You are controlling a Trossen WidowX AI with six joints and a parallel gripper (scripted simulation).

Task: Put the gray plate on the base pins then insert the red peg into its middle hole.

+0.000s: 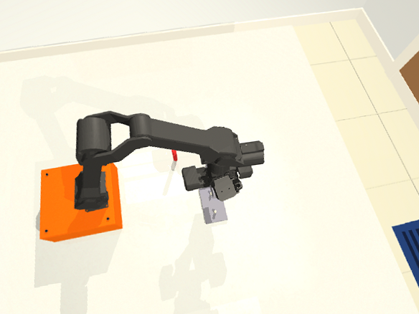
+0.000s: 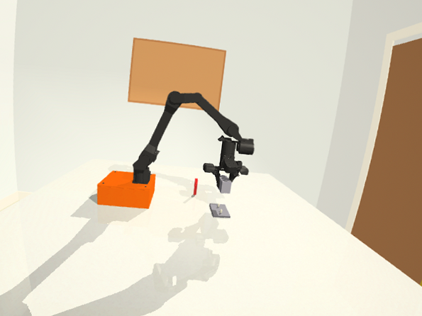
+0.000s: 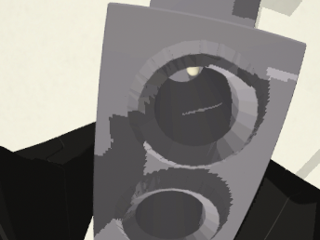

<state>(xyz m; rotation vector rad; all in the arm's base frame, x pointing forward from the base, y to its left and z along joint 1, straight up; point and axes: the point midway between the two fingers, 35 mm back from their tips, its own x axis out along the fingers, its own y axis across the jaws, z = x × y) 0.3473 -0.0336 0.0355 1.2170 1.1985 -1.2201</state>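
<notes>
The gray base lies 20 mm behind my gripper tip, 40 mm to the right of it and 80 mm below it. Also, from my gripper tip: gray plate (30 mm above); red peg (100 mm behind, 140 mm to the left, 50 mm below).
</notes>
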